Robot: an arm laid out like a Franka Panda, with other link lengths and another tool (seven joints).
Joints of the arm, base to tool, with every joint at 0 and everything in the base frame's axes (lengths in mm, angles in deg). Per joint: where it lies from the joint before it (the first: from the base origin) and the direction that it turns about. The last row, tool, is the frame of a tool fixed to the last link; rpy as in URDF.
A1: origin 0.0 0.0 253.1 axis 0 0 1
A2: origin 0.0 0.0 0.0 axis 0 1 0
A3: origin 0.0 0.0 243.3 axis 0 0 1
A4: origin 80.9 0.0 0.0 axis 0 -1 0
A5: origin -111.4 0.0 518.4 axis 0 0 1
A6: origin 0.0 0.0 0.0 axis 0 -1 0
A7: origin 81.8 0.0 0.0 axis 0 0 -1
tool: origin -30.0 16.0 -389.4 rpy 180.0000 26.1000 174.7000
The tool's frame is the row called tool.
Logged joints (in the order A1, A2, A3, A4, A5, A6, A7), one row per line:
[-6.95, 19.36, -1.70, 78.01, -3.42, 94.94, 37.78]
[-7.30, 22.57, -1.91, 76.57, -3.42, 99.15, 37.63]
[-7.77, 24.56, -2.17, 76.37, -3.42, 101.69, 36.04]
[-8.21, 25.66, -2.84, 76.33, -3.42, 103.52, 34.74]
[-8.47, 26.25, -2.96, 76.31, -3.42, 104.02, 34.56]
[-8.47, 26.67, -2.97, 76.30, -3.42, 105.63, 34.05]
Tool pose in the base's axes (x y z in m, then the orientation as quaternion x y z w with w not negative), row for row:
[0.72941, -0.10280, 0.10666, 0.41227, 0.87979, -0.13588, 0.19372]
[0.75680, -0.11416, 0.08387, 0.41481, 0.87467, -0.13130, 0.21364]
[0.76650, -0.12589, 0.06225, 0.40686, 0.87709, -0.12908, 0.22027]
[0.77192, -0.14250, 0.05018, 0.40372, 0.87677, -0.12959, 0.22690]
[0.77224, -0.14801, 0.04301, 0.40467, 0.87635, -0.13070, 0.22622]
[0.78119, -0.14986, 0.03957, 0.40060, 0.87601, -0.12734, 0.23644]
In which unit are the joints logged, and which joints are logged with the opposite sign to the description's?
The joints are logged in degrees. Opposite sign: A4.
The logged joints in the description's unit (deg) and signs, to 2 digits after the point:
[-6.95, 19.36, -1.70, -78.01, -3.42, 94.94, 37.78]
[-7.30, 22.57, -1.91, -76.57, -3.42, 99.15, 37.63]
[-7.77, 24.56, -2.17, -76.37, -3.42, 101.69, 36.04]
[-8.21, 25.66, -2.84, -76.33, -3.42, 103.52, 34.74]
[-8.47, 26.25, -2.96, -76.31, -3.42, 104.02, 34.56]
[-8.47, 26.67, -2.97, -76.30, -3.42, 105.63, 34.05]

